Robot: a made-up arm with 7 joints. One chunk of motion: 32 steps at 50 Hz.
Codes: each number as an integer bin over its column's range. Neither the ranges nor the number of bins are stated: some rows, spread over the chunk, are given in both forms.
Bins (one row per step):
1: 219 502 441 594 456 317
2: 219 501 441 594 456 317
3: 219 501 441 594 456 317
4: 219 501 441 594 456 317
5: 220 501 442 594 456 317
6: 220 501 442 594 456 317
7: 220 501 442 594 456 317
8: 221 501 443 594 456 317
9: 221 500 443 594 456 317
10: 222 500 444 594 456 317
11: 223 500 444 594 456 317
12: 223 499 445 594 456 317
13: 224 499 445 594 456 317
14: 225 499 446 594 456 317
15: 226 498 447 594 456 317
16: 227 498 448 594 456 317
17: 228 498 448 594 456 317
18: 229 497 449 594 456 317
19: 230 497 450 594 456 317
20: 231 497 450 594 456 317
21: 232 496 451 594 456 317
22: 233 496 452 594 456 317
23: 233 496 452 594 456 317
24: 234 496 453 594 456 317
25: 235 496 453 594 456 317
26: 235 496 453 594 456 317
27: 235 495 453 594 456 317
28: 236 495 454 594 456 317
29: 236 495 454 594 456 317
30: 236 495 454 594 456 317
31: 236 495 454 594 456 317
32: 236 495 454 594 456 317
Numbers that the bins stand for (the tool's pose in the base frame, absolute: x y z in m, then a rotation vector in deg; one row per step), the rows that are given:
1: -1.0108 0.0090 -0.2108 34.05 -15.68 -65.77
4: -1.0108 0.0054 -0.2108 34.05 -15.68 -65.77
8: -1.0036 0.0054 -0.2036 34.05 -15.68 -65.77
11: -0.9964 0.0018 -0.2000 34.05 -15.68 -65.77
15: -0.9856 -0.0054 -0.1892 34.05 -15.68 -65.77
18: -0.9748 -0.0090 -0.1820 34.05 -15.68 -65.77
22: -0.9604 -0.0126 -0.1712 34.05 -15.68 -65.77
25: -0.9532 -0.0126 -0.1676 34.05 -15.68 -65.77
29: -0.9495 -0.0162 -0.1640 34.05 -15.68 -65.77
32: -0.9495 -0.0162 -0.1640 34.05 -15.68 -65.77
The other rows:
2: -1.0108 0.0054 -0.2108 34.05 -15.68 -65.77
3: -1.0108 0.0054 -0.2108 34.05 -15.68 -65.77
5: -1.0072 0.0054 -0.2072 34.05 -15.68 -65.77
6: -1.0072 0.0054 -0.2072 34.05 -15.68 -65.77
7: -1.0072 0.0054 -0.2072 34.05 -15.68 -65.77
9: -1.0036 0.0018 -0.2036 34.05 -15.68 -65.77
10: -1.0000 0.0018 -0.2000 34.05 -15.68 -65.77
12: -0.9964 -0.0018 -0.1964 34.05 -15.68 -65.77
13: -0.9928 -0.0018 -0.1964 34.05 -15.68 -65.77
14: -0.9892 -0.0018 -0.1928 34.05 -15.68 -65.77
16: -0.9820 -0.0054 -0.1856 34.05 -15.68 -65.77
17: -0.9784 -0.0054 -0.1856 34.05 -15.68 -65.77
19: -0.9712 -0.0090 -0.1784 34.05 -15.68 -65.77
20: -0.9676 -0.0090 -0.1784 34.05 -15.68 -65.77
21: -0.9640 -0.0126 -0.1748 34.05 -15.68 -65.77
23: -0.9604 -0.0126 -0.1712 34.05 -15.68 -65.77
24: -0.9568 -0.0126 -0.1676 34.05 -15.68 -65.77
26: -0.9532 -0.0126 -0.1676 34.05 -15.68 -65.77
27: -0.9532 -0.0162 -0.1676 34.05 -15.68 -65.77
28: -0.9495 -0.0162 -0.1640 34.05 -15.68 -65.77
30: -0.9495 -0.0162 -0.1640 34.05 -15.68 -65.77
31: -0.9495 -0.0162 -0.1640 34.05 -15.68 -65.77

